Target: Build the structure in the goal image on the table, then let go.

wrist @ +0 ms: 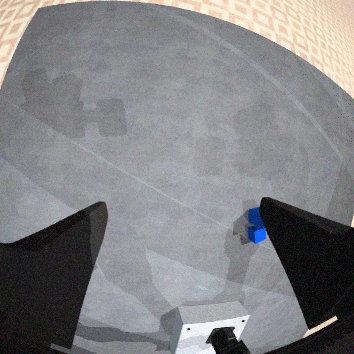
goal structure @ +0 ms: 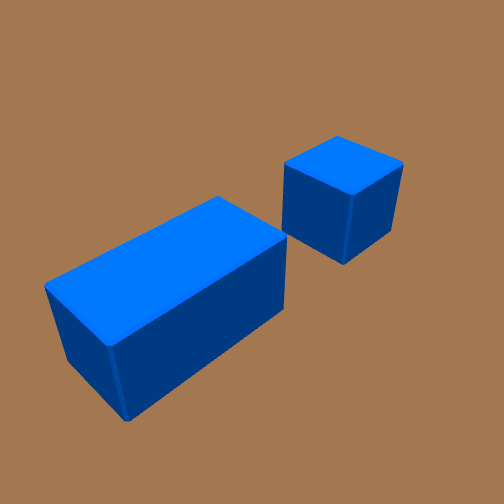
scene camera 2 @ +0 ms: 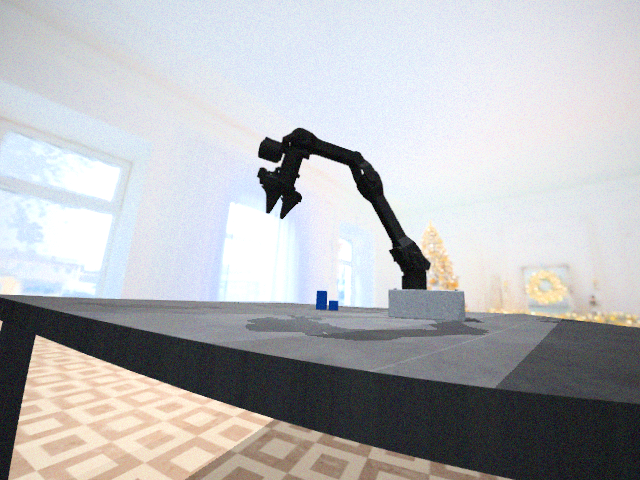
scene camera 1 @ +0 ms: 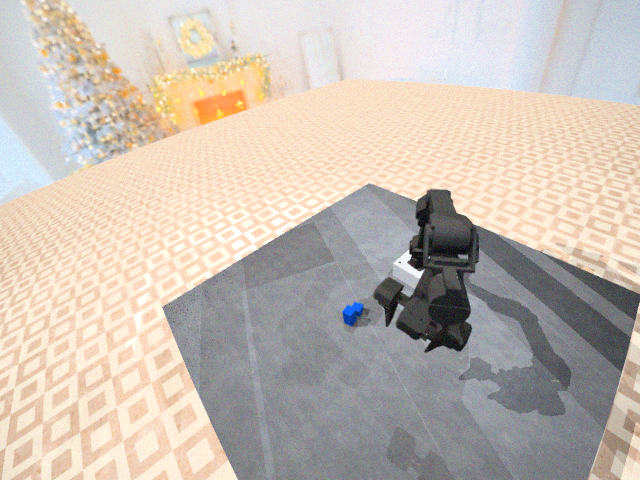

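Pixels of known places: gripper, between the fingertips: point(wrist: 185, 208) point(scene camera 2: 274, 216) point(scene camera 1: 405, 338); arm's base, origin of its link: point(wrist: 219, 334) point(scene camera 2: 415, 291) point(scene camera 1: 419, 263).
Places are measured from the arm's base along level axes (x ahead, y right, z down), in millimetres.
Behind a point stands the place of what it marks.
Note:
A taller blue block point(scene camera 1: 349, 315) @[x 339, y -13, z 7 mm] point(scene camera 2: 321, 300) @[x 320, y -12, z 40 mm] point(wrist: 255, 215) @[x 329, y -16, z 38 mm] stands upright on the grey table. A lower blue block point(scene camera 1: 358, 308) @[x 286, y 8, z 39 mm] point(scene camera 2: 333, 305) @[x 278, y 2, z 55 mm] point(wrist: 258, 235) @[x 285, y 12, z 39 mm] sits right beside it, about half as high. They look touching or nearly so. Whether the taller one is a single block or two stacked cubes, I cannot tell. My gripper point(scene camera 1: 407, 338) @[x 353, y -252, z -205 mm] point(scene camera 2: 275, 214) @[x 353, y -252, z -205 mm] point(wrist: 185, 208) @[x 353, y -252, z -205 mm] is open and empty. It hangs high above the table, off to one side of the blocks. In the wrist view its right finger covers part of the taller block's edge.
The dark grey table point(scene camera 1: 289, 372) @[x 589, y -30, z 71 mm] point(scene camera 2: 206, 325) @[x 126, y -595, z 72 mm] point(wrist: 150, 75) @[x 564, y -319, z 71 mm] bears the arm's pale base point(scene camera 1: 406, 273) @[x 63, y 2, z 14 mm] point(scene camera 2: 426, 304) @[x -48, y -106, z 36 mm] point(wrist: 210, 314) @[x 57, y -40, z 27 mm], near the blocks. Shadows of the arm fall across the table top. Tiled floor point(scene camera 1: 103, 361) lies beyond the table's edges.

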